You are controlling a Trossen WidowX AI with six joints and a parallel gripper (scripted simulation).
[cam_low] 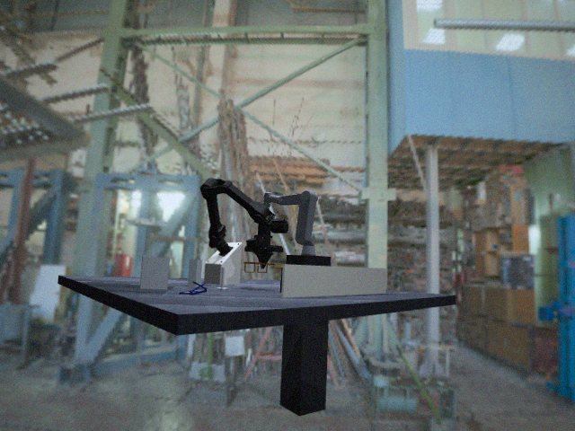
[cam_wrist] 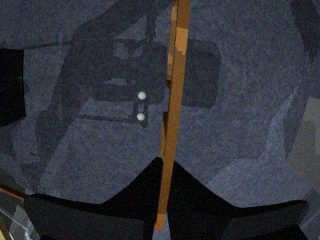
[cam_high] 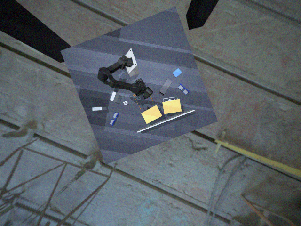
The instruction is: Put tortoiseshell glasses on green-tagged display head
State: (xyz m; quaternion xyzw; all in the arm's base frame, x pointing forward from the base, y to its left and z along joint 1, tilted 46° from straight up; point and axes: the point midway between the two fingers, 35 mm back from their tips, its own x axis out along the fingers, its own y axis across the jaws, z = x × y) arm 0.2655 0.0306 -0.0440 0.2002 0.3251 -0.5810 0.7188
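The orange-yellow display head is 230 mm ahead of my gripper tip, 20 mm to the left of it and 30 mm below it. Also, from my gripper tip: long white bar (350 mm ahead, 140 mm to the left, 30 mm below); blue square (110 mm behind, 390 mm to the left, 80 mm below); paler yellow head (200 mm ahead, 240 mm to the left, 30 mm below).
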